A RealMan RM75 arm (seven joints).
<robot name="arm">
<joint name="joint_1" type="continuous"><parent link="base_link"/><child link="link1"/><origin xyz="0 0 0.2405" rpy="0 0 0"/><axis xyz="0 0 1"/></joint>
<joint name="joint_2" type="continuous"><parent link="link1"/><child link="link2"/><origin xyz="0 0 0" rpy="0 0 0"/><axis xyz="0 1 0"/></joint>
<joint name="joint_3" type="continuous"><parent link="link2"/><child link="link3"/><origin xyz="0 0 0.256" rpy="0 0 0"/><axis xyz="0 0 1"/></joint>
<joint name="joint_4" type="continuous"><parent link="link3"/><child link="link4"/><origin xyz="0 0 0" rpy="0 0 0"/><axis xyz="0 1 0"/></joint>
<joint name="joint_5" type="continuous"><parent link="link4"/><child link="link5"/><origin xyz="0 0 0.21" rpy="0 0 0"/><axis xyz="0 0 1"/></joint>
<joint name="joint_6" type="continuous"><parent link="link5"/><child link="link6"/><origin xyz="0 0 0" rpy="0 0 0"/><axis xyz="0 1 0"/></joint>
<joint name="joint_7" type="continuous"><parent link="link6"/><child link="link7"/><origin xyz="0 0 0.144" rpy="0 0 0"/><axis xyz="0 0 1"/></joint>
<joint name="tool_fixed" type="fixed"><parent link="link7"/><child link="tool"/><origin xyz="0 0 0" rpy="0 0 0"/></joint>
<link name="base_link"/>
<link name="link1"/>
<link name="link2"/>
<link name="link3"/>
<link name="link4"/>
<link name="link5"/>
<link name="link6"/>
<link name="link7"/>
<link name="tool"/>
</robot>
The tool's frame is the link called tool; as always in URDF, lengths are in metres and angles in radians. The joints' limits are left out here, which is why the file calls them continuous.
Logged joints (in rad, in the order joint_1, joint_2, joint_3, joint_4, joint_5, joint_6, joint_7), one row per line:
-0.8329 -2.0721 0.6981 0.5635 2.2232 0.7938 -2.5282
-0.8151 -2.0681 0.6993 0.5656 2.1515 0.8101 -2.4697
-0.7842 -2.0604 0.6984 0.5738 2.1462 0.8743 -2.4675
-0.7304 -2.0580 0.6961 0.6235 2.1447 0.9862 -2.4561
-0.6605 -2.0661 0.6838 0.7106 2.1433 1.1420 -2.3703
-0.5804 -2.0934 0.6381 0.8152 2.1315 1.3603 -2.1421
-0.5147 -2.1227 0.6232 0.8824 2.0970 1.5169 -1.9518
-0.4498 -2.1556 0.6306 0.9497 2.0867 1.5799 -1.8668
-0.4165 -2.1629 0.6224 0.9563 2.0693 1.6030 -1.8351
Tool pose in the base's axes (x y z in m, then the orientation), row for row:
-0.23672 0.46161 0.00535 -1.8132 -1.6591 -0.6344
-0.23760 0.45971 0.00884 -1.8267 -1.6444 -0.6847
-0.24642 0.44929 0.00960 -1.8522 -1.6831 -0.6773
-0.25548 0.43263 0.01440 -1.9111 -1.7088 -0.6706
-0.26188 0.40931 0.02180 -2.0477 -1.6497 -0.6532
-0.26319 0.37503 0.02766 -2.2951 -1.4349 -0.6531
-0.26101 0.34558 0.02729 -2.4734 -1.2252 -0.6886
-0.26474 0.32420 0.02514 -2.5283 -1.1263 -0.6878
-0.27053 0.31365 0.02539 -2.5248 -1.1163 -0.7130
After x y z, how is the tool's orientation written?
As a rotation vector, in radians.
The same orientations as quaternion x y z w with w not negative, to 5 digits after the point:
-0.68209 -0.62412 -0.23865 0.29711
-0.68501 -0.61665 -0.25676 0.29083
-0.68765 -0.62487 -0.25146 0.27100
-0.69951 -0.62546 -0.24546 0.24337
-0.73818 -0.59471 -0.23547 0.21438
-0.81116 -0.50714 -0.23083 0.17764
-0.85989 -0.42594 -0.23939 0.14784
-0.87722 -0.39078 -0.23864 0.14429
-0.87621 -0.38740 -0.24744 0.14471

